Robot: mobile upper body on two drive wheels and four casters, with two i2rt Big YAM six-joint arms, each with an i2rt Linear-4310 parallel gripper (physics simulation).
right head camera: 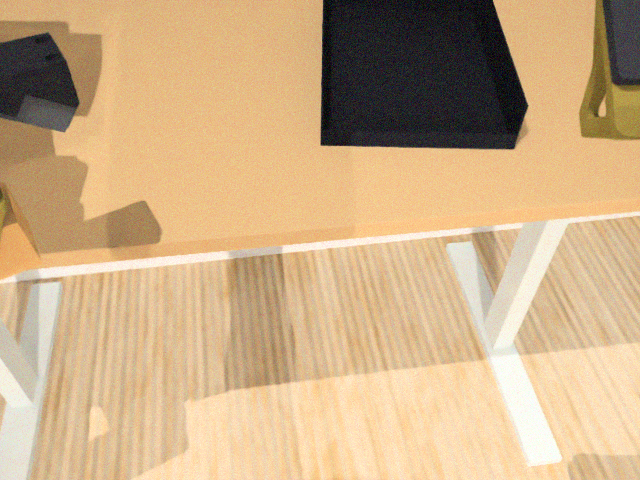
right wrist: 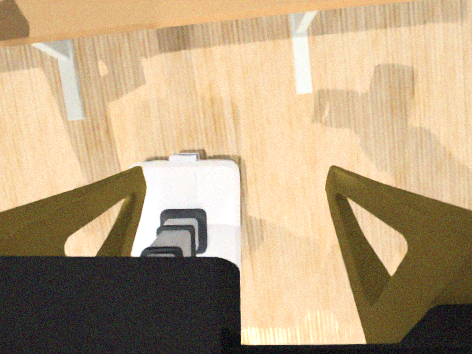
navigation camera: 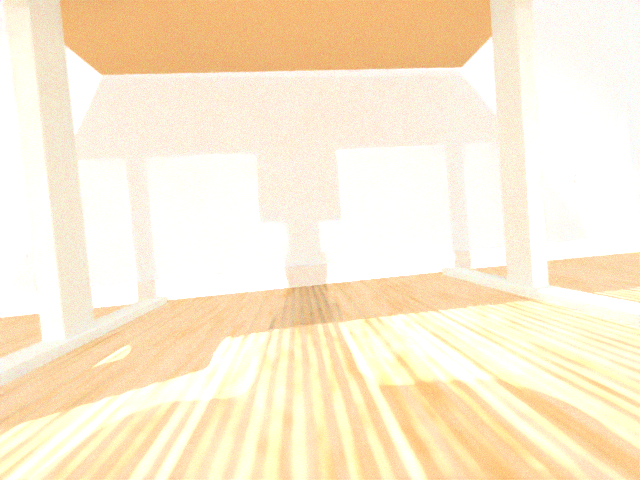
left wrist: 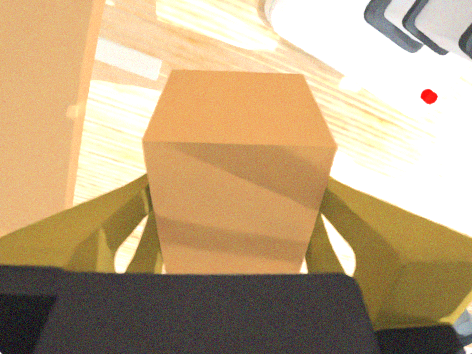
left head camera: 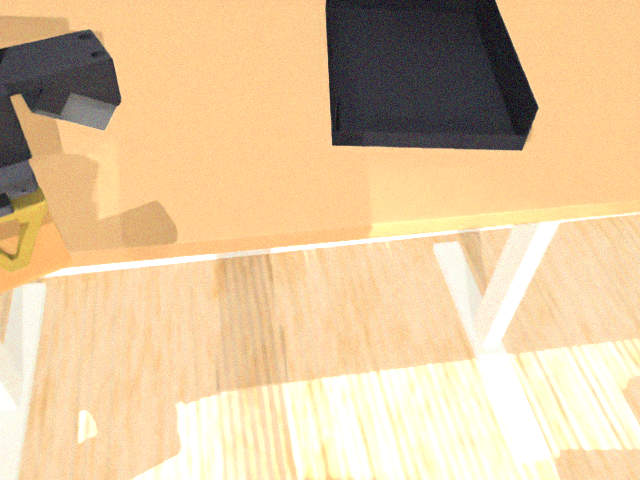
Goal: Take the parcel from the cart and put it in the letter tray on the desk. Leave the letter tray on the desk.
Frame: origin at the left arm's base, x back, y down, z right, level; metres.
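Seen in the pictures: left gripper, fingertip midpoint: [left wrist: 234,176] [left head camera: 9,245]; right gripper, fingertip midpoint: [right wrist: 235,176].
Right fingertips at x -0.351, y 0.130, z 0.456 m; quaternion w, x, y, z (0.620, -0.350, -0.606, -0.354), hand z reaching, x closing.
Offsets run from my right fingertips to a thing's top centre. Level surfaces: height alone.
The parcel, an orange-brown box @(dx -0.083, dy +0.156, dz -0.480 m) [left head camera: 49,253] [right head camera: 18,250] [left wrist: 235,110], is between the fingers of my left gripper [left wrist: 234,176], which is shut on it. In both head views it shows in part at the left edge, by the desk's near edge. The black letter tray @(dx -0.554, dy +0.260, dz -0.021 m) [left head camera: 429,140] [right head camera: 423,139] lies on the desk @(dy +0.330 m) [left head camera: 206,180] [right head camera: 206,180], well to the right of the parcel; its far end is cut off. My right gripper [right wrist: 235,176] is open and empty; part of it shows at the right edge of the right head view, right of the tray. The cart does not show.
The desk's near edge crosses both head views and the top of the right wrist view. White desk legs [left head camera: 519,289] [right head camera: 532,284] [navigation camera: 519,155] stand below it. A white base part with grey stepped pieces [right wrist: 215,185] lies below my right gripper.
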